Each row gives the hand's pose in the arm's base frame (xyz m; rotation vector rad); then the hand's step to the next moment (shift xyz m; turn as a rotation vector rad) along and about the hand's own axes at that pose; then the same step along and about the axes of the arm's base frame.
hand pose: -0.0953 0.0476 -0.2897 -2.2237 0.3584 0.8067
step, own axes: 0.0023 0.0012 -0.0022 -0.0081 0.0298 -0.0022
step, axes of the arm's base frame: 0.0022 -0.0024 -0.0010 -0.0192 -0.0222 -0.0099
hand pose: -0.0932 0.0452 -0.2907 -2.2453 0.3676 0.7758
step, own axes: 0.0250 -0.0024 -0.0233 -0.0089 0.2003 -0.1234
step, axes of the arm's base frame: 0.0304 -0.0157 -0.0014 -0.0482 -0.2279 -0.0341
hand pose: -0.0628 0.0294 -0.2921 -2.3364 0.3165 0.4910
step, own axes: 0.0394 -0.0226 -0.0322 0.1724 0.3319 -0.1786
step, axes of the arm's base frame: 0.0517 -0.0097 0.0182 0.0815 -0.3757 -0.1548
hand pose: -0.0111 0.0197 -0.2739 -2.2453 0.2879 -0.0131
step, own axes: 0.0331 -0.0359 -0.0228 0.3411 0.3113 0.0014
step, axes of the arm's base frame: 0.0370 -0.0024 0.0391 0.2692 -0.2616 -0.2690
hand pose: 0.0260 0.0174 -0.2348 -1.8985 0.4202 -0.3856
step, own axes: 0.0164 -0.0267 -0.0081 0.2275 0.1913 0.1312
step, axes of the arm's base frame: 0.0136 -0.0052 0.0289 0.2406 -0.0621 -0.2094
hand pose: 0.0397 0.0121 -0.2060 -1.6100 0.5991 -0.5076
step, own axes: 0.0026 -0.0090 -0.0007 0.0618 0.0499 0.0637
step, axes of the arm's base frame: 0.0024 -0.0015 0.0090 0.0834 0.0047 -0.0582
